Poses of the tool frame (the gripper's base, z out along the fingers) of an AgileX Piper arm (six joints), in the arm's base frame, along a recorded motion.
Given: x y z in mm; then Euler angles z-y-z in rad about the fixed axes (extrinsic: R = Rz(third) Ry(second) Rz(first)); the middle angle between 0 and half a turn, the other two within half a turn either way.
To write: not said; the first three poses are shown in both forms.
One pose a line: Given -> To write
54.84, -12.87, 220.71, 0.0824, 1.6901, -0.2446 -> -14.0, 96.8, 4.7, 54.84, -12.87, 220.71
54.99, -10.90, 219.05, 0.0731, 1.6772, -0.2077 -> -11.9, 96.1, 4.2, 54.99, -10.90, 219.05
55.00, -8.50, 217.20, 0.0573, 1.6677, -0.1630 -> -9.3, 95.6, 3.3, 55.00, -8.50, 217.20
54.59, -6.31, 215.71, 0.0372, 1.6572, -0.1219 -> -7.0, 95.0, 2.1, 54.59, -6.31, 215.71
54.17, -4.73, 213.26, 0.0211, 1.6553, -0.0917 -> -5.3, 94.8, 1.2, 54.17, -4.73, 213.26
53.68, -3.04, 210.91, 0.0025, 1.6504, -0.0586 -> -3.4, 94.6, 0.1, 53.68, -3.04, 210.91
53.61, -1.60, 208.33, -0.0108, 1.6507, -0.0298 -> -1.7, 94.6, -0.6, 53.61, -1.60, 208.33
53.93, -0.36, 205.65, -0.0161, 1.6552, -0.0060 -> -0.3, 94.8, -0.9, 53.93, -0.36, 205.65
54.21, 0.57, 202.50, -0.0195, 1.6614, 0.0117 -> 0.7, 95.2, -1.1, 54.21, 0.57, 202.50
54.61, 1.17, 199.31, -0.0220, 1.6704, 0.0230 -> 1.3, 95.7, -1.3, 54.61, 1.17, 199.31
